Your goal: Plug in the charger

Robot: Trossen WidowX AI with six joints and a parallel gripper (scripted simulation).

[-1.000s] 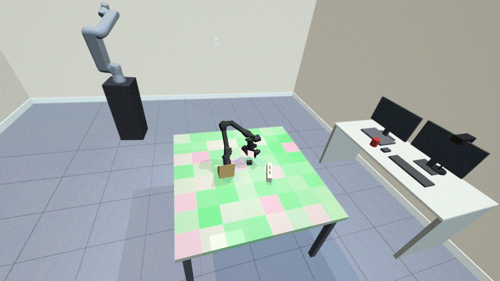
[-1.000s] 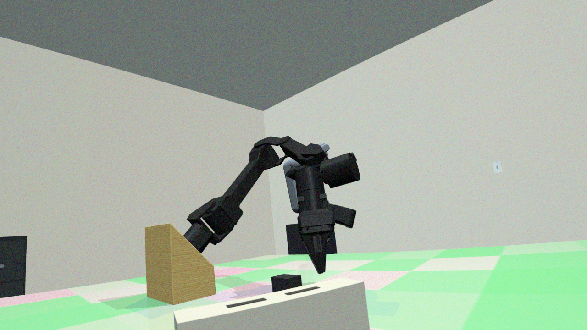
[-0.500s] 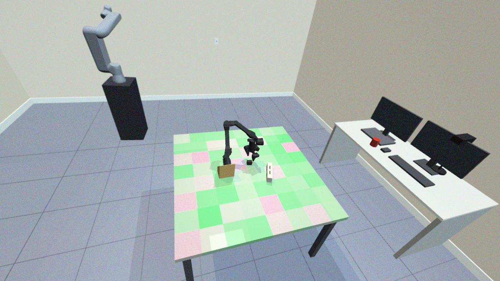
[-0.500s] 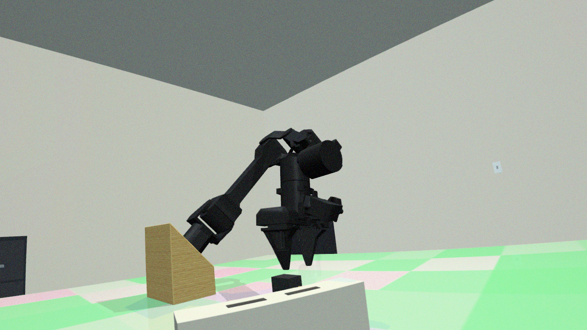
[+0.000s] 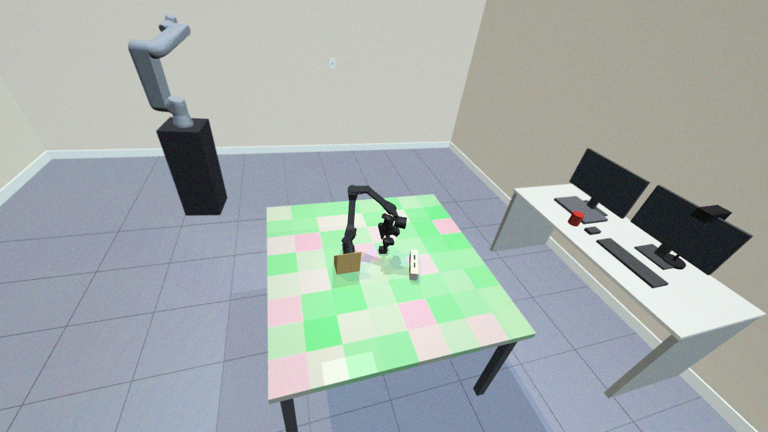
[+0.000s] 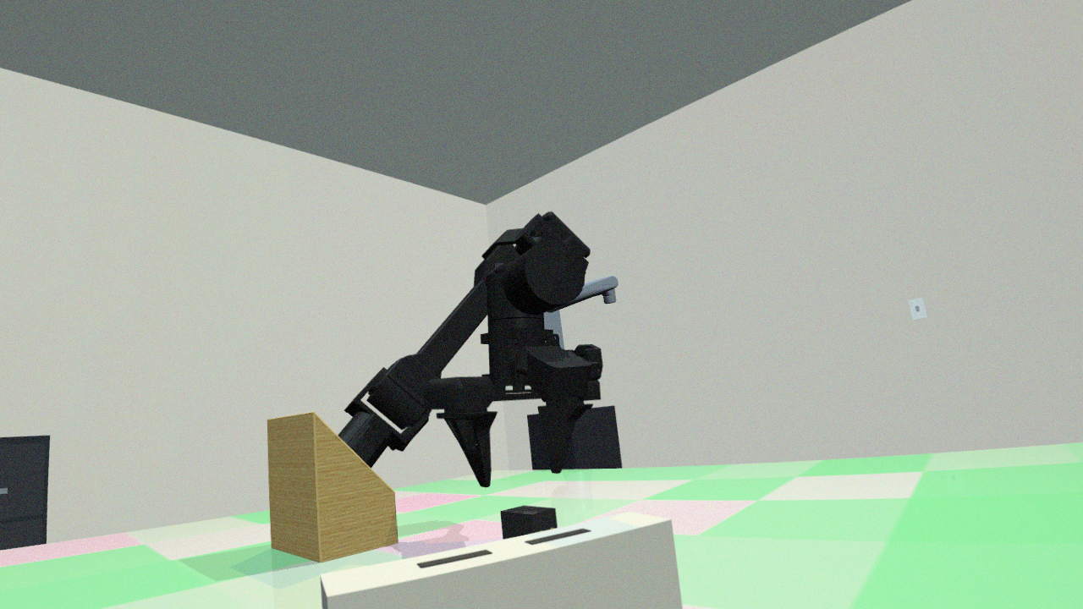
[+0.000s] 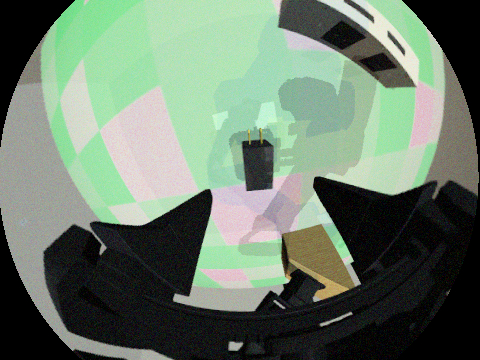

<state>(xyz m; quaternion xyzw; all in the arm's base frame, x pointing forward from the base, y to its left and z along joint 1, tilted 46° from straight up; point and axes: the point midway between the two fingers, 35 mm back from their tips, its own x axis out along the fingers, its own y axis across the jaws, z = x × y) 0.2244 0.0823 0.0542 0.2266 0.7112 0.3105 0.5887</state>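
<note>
My gripper tip is now 5 cm above the black charger and 2 cm short of it.
</note>
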